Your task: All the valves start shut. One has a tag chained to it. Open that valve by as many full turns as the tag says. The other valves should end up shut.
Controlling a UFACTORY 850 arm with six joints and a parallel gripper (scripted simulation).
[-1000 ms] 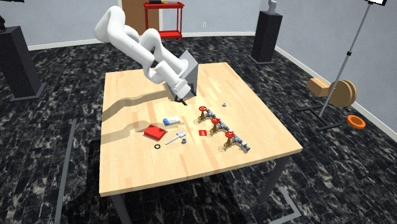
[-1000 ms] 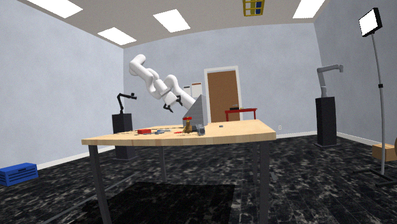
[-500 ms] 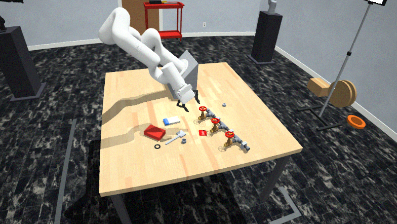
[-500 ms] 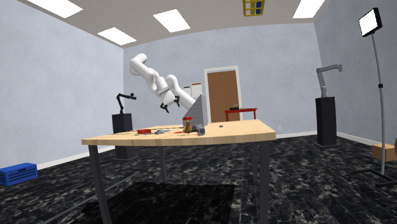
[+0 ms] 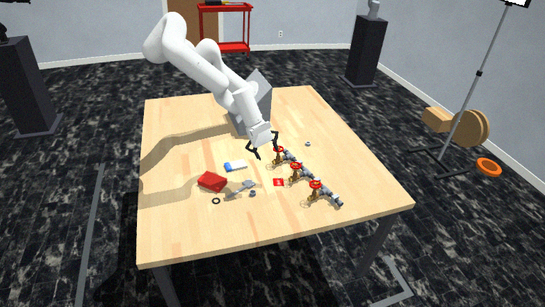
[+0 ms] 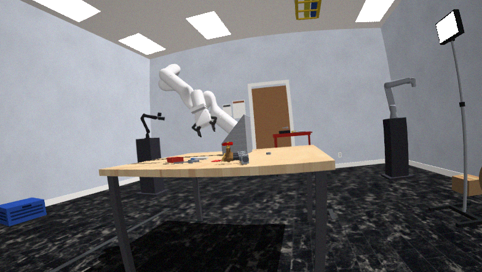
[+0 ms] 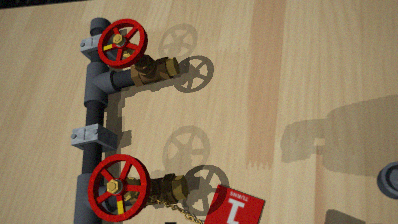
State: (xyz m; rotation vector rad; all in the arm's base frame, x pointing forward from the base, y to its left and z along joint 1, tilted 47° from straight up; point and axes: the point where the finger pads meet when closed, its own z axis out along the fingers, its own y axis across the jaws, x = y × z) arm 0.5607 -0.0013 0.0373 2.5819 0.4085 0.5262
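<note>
Now: the red tag 20 mm ahead of my hand, 60 mm to the left of it and 170 mm below it. From my hand the other things lie so: grey cylinder: 80 mm ahead, 90 mm to the right, 170 mm below; then grey tool: 30 mm ahead, 120 mm to the right, 170 mm below; then white card: 140 mm behind, 120 mm to the right, 170 mm below.
</note>
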